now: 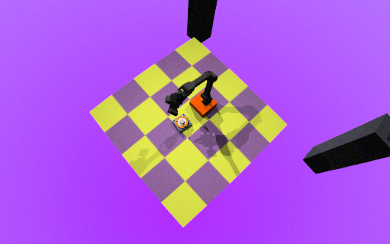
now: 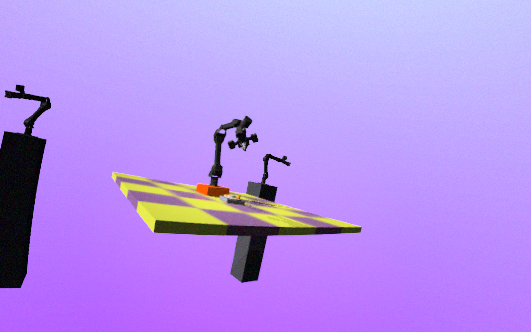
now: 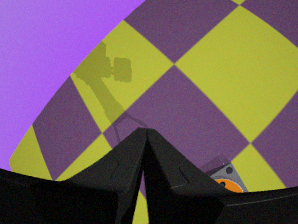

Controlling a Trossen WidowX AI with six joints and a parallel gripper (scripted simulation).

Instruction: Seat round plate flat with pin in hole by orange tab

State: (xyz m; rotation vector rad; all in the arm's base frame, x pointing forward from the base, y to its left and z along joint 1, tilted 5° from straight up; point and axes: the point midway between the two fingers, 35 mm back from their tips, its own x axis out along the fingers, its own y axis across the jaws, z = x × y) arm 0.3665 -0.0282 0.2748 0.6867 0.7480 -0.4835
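My gripper tip is now 30 cm above the grey base, 10 cm past it and 5 cm to the right of it.
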